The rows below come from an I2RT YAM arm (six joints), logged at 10 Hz.
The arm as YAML. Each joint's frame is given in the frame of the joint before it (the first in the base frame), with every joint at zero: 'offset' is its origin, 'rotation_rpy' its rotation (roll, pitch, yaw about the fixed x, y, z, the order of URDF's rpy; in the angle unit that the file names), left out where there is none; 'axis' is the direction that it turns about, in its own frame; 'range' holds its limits. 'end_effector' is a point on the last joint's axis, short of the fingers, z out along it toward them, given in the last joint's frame.
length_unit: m
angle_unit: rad
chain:
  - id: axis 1
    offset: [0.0, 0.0, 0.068]
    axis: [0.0, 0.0, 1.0]
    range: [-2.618, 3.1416]
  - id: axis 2
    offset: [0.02, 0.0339, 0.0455]
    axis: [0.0, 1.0, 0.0]
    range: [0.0, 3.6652]
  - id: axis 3
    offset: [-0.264, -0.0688, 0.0]
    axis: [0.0, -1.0, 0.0]
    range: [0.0, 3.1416]
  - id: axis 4
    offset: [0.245, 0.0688, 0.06]
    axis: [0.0, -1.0, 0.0]
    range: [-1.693, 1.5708]
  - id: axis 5
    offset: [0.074, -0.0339, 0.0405]
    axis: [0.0, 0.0, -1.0]
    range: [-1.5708, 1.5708]
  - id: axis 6
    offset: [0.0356, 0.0, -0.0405]
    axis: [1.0, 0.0, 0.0]
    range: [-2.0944, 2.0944]
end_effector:
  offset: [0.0, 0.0, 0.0]
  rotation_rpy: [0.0, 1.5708, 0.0]
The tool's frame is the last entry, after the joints.
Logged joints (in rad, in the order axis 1, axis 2, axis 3, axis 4, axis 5, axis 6), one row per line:
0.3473 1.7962 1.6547 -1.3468 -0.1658 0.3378
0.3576 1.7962 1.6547 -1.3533 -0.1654 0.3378
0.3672 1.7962 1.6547 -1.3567 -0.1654 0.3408
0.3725 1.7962 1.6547 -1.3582 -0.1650 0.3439
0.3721 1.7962 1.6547 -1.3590 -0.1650 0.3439
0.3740 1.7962 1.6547 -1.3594 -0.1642 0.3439
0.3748 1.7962 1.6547 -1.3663 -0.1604 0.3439
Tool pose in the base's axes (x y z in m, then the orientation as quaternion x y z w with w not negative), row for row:
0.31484 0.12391 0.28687 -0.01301 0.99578 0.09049 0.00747
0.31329 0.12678 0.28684 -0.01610 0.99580 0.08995 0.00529
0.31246 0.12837 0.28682 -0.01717 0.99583 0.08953 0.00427
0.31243 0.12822 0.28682 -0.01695 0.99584 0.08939 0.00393
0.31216 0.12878 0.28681 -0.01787 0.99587 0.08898 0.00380
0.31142 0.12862 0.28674 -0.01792 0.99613 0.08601 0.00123
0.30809 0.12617 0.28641 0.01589 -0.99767 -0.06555 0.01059
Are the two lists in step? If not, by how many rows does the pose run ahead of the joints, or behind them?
The pose runs 1 row ahead of the joints: the pose in row i belongs to the joints in row i + 1.
